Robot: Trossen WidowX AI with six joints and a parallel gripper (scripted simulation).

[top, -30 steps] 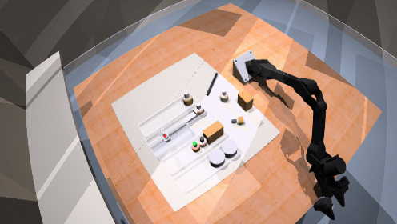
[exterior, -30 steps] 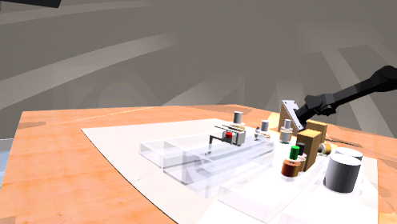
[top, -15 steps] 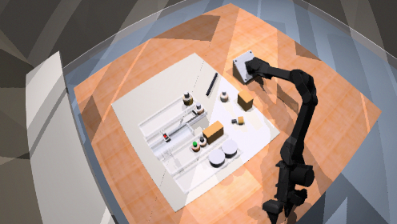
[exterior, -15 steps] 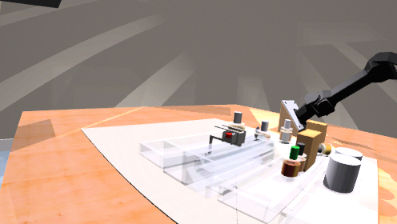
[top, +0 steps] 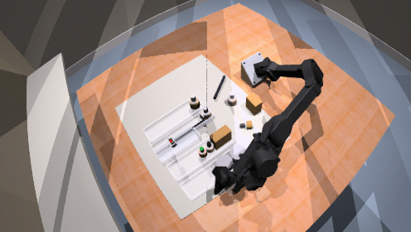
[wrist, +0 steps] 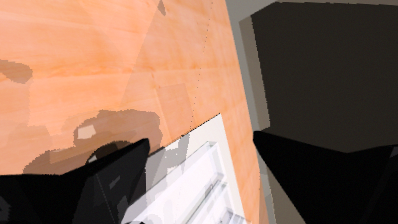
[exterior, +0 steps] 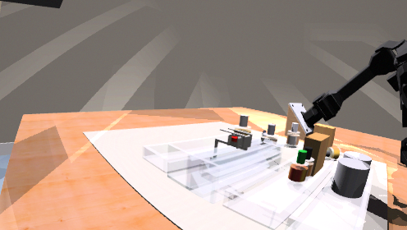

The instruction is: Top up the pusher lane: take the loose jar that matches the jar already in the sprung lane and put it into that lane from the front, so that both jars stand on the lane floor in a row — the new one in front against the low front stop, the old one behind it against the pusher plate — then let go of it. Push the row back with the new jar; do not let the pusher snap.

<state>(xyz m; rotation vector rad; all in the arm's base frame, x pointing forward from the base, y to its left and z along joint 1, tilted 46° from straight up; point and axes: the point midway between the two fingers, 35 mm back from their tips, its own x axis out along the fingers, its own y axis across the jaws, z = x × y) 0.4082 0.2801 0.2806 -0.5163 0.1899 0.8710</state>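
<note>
The dark rod is 23 cm behind my gripper tip, 45 cm to the right of it and 8 cm below it. Round my gripper tip: sprung lane (4 cm ahead, 29 cm to the right, 7 cm below); then red mark (7 cm ahead, 28 cm to the right, 2 cm below); then brown box (10 cm behind, 21 cm to the right, 5 cm below).
</note>
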